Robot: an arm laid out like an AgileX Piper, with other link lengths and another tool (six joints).
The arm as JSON. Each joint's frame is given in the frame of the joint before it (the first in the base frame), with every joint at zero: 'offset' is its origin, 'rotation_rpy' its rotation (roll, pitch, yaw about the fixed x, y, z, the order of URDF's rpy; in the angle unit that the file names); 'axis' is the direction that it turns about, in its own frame. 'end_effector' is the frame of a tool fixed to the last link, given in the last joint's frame.
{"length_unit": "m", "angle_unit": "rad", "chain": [
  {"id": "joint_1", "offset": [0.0, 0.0, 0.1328], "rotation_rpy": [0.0, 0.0, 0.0], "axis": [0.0, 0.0, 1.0]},
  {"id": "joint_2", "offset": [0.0, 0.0, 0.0], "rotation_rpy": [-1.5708, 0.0, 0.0], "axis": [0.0, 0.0, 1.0]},
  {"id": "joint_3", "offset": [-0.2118, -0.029, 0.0], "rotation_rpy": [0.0, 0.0, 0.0], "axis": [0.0, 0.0, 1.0]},
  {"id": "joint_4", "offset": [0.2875, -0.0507, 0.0], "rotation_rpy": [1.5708, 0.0, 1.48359], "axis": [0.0, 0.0, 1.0]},
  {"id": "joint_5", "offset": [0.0, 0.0, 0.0], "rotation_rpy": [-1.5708, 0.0, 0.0], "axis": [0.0, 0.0, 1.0]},
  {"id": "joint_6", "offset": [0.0, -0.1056, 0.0], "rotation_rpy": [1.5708, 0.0, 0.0], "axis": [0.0, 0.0, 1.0]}
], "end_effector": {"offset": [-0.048, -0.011, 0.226], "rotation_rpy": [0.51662, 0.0, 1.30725]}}
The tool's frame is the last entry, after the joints.
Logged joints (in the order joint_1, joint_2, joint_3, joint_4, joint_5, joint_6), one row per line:
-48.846 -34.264 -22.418 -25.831 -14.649 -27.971
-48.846 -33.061 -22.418 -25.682 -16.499 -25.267
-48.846 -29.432 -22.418 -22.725 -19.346 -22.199
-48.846 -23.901 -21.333 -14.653 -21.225 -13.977
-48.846 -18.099 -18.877 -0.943 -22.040 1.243
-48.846 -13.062 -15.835 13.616 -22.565 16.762
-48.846 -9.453 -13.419 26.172 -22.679 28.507
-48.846 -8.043 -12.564 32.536 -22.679 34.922
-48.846 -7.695 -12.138 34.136 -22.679 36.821
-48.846 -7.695 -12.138 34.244 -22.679 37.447
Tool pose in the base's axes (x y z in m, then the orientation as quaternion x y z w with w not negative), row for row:
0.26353 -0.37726 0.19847 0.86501 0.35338 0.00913 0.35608
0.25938 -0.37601 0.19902 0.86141 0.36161 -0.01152 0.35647
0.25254 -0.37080 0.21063 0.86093 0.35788 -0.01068 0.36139
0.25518 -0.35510 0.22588 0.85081 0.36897 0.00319 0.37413
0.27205 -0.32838 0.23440 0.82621 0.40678 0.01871 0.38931
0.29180 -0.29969 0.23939 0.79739 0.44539 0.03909 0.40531
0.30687 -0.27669 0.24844 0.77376 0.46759 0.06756 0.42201
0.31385 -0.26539 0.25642 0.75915 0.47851 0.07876 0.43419
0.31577 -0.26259 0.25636 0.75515 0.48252 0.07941 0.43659
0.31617 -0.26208 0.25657 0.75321 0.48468 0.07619 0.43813
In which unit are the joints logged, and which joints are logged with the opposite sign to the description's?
The joints are logged in degrees. Opposite sign: joint_2, joint_5, joint_6.
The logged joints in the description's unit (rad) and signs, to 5 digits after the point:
-0.85252 0.59802 -0.39127 -0.45084 0.25567 0.48819
-0.85252 0.57702 -0.39127 -0.44824 0.28796 0.44099
-0.85252 0.51369 -0.39127 -0.39663 0.33765 0.38745
-0.85252 0.41715 -0.37233 -0.25574 0.37045 0.24394
-0.85252 0.31589 -0.32947 -0.01646 0.38467 -0.02169
-0.85252 0.22797 -0.27637 0.23764 0.39383 -0.29255
-0.85252 0.16499 -0.23421 0.45679 0.39582 -0.49754
-0.85252 0.14038 -0.21928 0.56786 0.39582 -0.60950
-0.85252 0.13430 -0.21185 0.59579 0.39582 -0.64265
-0.85252 0.13430 -0.21185 0.59767 0.39582 -0.65357

